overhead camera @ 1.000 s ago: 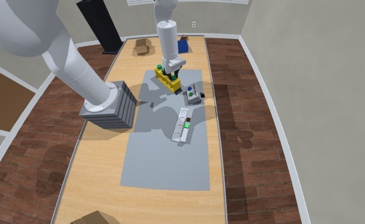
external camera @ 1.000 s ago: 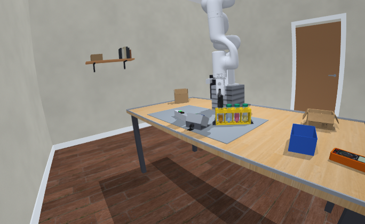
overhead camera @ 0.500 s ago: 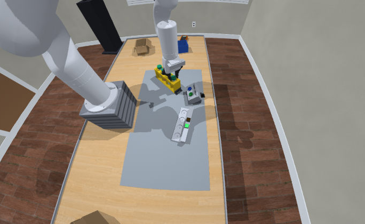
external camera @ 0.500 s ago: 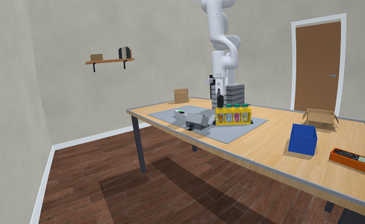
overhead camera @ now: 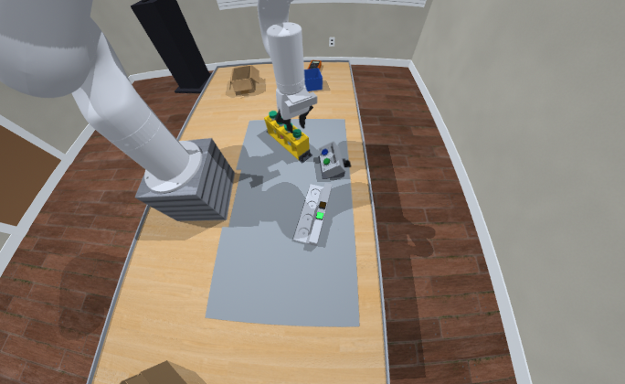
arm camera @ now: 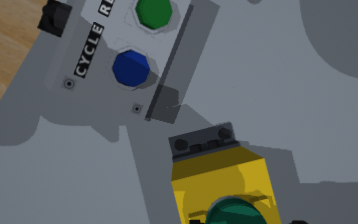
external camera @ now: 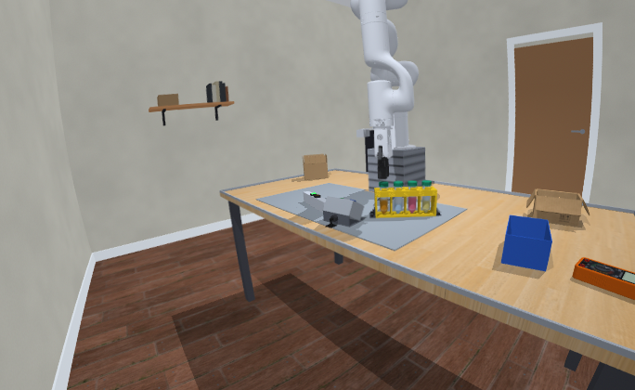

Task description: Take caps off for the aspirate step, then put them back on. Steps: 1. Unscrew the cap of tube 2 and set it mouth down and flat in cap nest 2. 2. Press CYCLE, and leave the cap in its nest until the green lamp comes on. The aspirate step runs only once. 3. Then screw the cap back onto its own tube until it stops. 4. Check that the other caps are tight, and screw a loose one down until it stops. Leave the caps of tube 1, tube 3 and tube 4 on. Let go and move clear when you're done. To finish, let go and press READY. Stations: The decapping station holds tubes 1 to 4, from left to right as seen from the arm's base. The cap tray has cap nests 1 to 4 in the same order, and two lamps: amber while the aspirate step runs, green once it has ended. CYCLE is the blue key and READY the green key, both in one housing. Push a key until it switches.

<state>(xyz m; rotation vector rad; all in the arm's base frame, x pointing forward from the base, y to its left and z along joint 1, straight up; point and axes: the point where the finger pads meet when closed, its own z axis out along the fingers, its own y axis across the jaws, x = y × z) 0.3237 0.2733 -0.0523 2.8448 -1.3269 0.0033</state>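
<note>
The green key is 130 mm ahead of my hand, 80 mm to the right of it and 90 mm below it. From my hand the other things lie so: green cap (80 mm behind, 60 mm to the left, 40 mm below); key housing (140 mm ahead, 50 mm to the right, 100 mm below); blue key (110 mm ahead, 30 mm to the right, 90 mm below).
</note>
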